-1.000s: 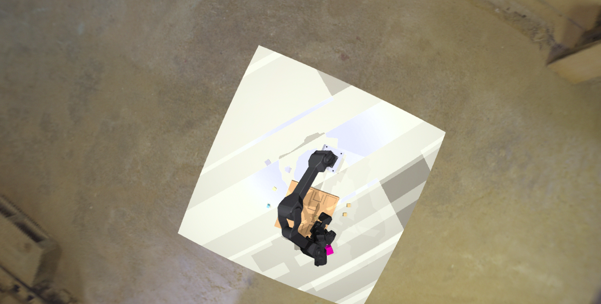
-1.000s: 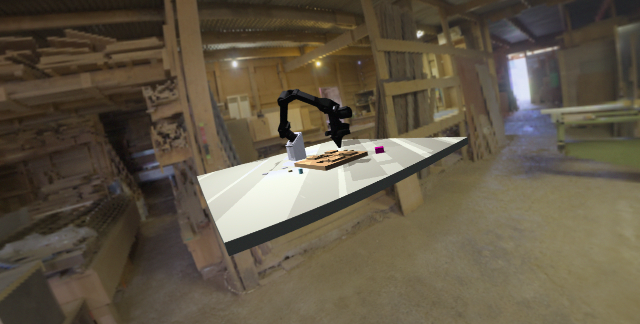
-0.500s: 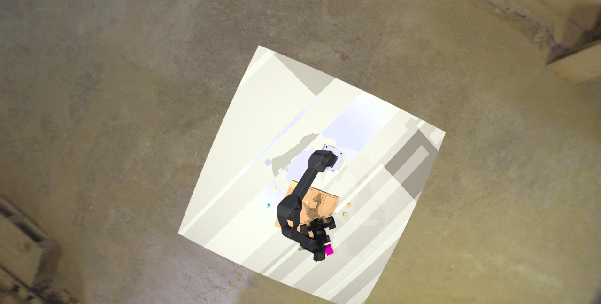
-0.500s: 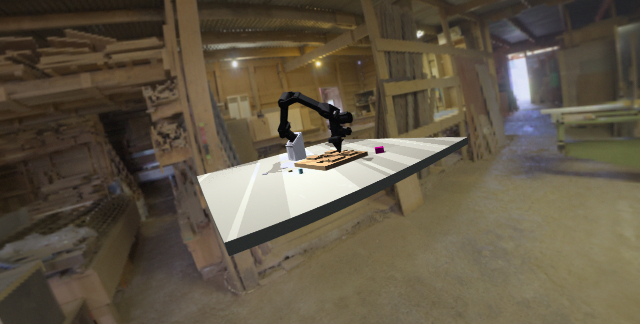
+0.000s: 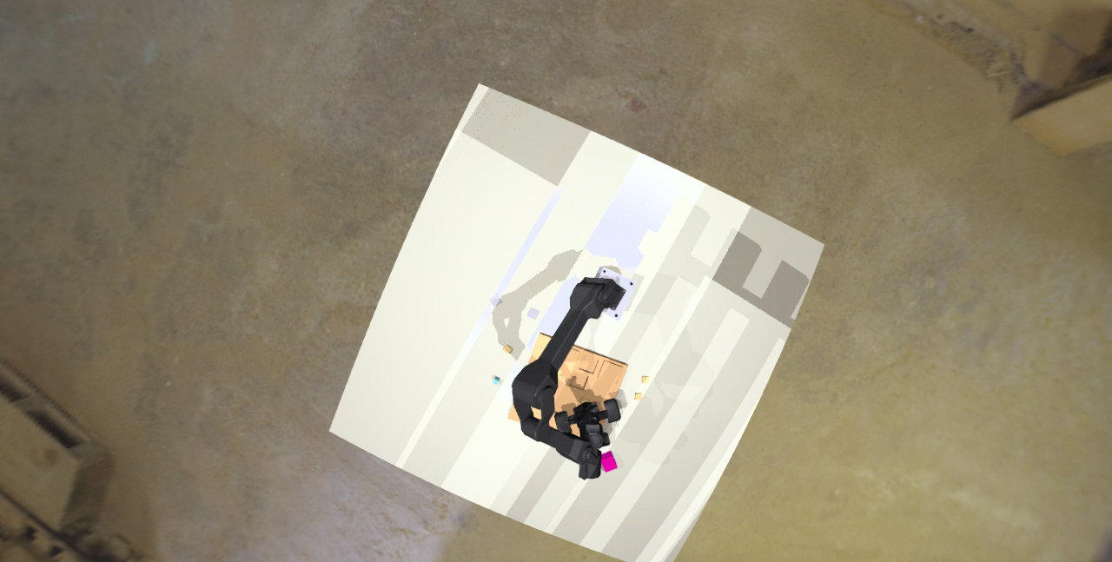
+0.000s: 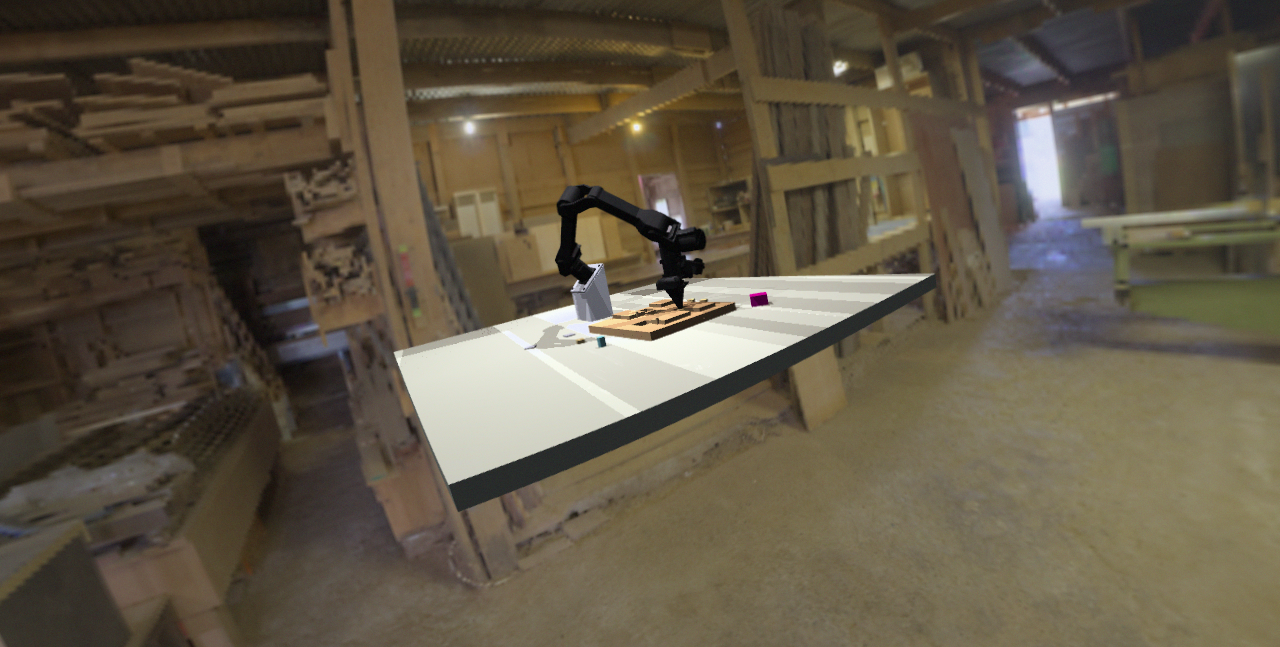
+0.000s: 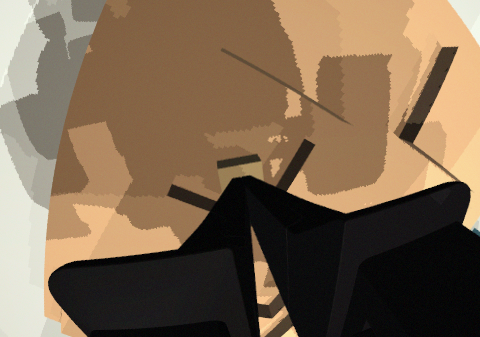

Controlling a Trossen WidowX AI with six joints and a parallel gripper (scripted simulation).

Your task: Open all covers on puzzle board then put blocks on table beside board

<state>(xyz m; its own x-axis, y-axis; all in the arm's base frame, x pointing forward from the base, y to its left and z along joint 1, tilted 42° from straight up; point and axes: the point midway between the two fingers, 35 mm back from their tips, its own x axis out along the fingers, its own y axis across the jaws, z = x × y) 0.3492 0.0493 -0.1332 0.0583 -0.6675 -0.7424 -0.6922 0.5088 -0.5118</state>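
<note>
Now: gripper tip 10 mm past the tan wooden puzzle board and 50 mm to the left of it. From my gripper tip the other things lie so: teal block 80 mm ahead, 280 mm to the right, 10 mm below; magenta block 140 mm ahead, 170 mm to the left, 10 mm below.
</note>
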